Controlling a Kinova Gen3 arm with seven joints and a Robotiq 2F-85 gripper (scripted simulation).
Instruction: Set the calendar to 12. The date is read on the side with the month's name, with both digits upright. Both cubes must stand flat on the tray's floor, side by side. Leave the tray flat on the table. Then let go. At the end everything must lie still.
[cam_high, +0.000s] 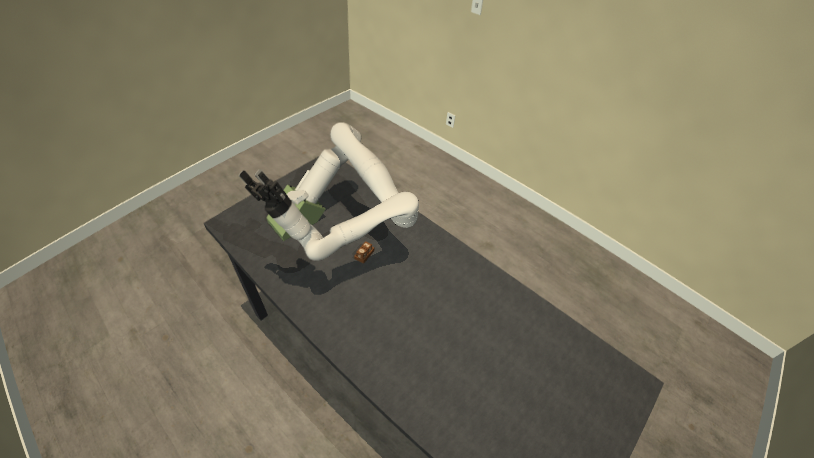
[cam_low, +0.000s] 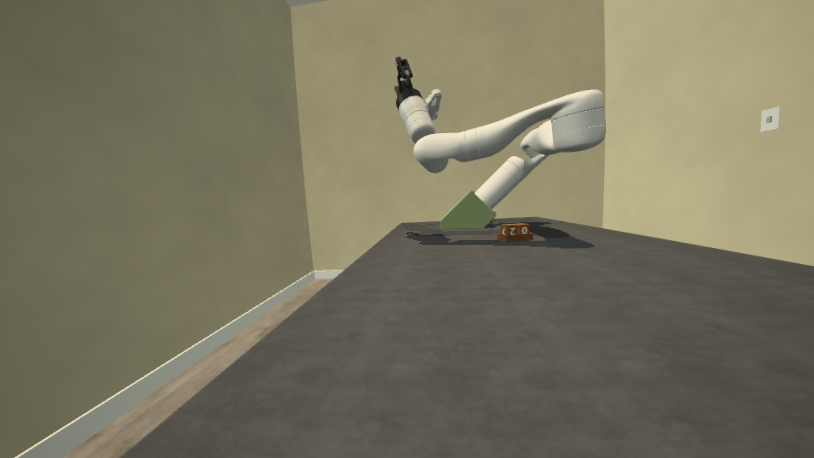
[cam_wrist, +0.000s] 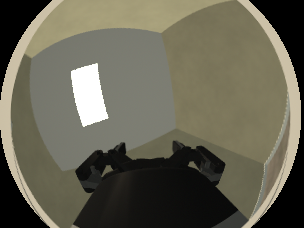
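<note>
The brown calendar tray is 49 cm below my hand, 29 cm to the left of it and 13 cm ahead of it.
</note>
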